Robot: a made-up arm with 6 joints. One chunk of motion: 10 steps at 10 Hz.
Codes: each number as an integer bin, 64 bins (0 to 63) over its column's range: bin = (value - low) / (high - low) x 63, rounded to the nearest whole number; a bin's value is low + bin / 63 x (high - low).
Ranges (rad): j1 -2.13..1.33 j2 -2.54..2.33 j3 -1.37..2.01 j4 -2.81..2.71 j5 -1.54..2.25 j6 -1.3..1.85
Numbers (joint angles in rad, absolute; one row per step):
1: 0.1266 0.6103 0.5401 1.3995 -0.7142 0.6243
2: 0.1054 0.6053 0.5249 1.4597 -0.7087 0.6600
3: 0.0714 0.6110 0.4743 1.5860 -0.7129 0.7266
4: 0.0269 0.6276 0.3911 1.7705 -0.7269 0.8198
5: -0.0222 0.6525 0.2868 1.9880 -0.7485 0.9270
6: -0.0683 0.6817 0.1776 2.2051 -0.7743 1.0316
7: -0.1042 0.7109 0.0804 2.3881 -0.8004 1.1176
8: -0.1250 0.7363 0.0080 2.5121 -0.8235 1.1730
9: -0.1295 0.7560 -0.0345 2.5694 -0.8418 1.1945
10: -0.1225 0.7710 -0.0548 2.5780 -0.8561 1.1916
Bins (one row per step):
1: 41 41 36 48 14 38
2: 41 41 35 49 14 39
3: 40 41 34 50 14 41
4: 39 41 33 52 14 42
5: 38 41 31 55 13 45
6: 38 42 29 57 13 47
7: 37 42 27 59 12 48
8: 37 42 26 61 12 49
9: 36 43 25 61 12 50
10: 37 43 25 61 11 50

